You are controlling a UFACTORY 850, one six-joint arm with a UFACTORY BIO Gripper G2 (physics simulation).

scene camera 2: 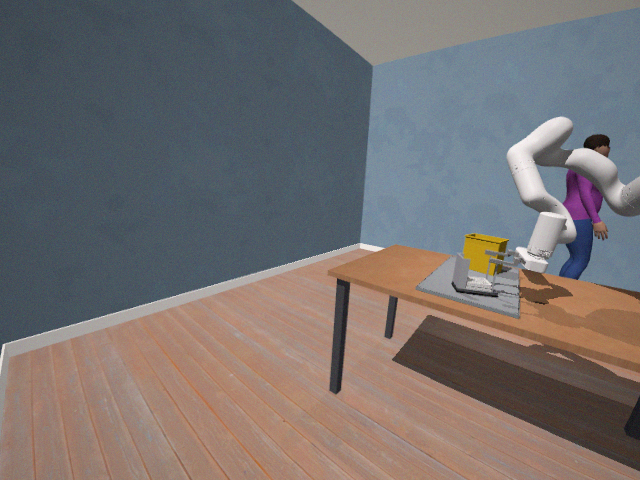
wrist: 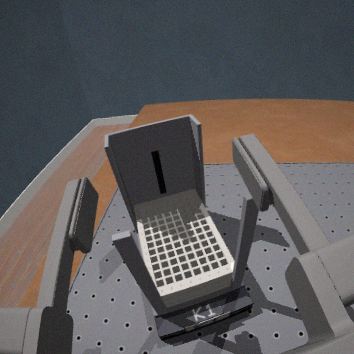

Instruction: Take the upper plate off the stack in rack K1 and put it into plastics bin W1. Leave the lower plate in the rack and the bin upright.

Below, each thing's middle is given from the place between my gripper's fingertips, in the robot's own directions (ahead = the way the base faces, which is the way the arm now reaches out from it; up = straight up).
I see my gripper 1 cm short of the yellow plastics bin W1 [scene camera 2: 475, 245], 37 cm to the left of it and 7 cm above it.
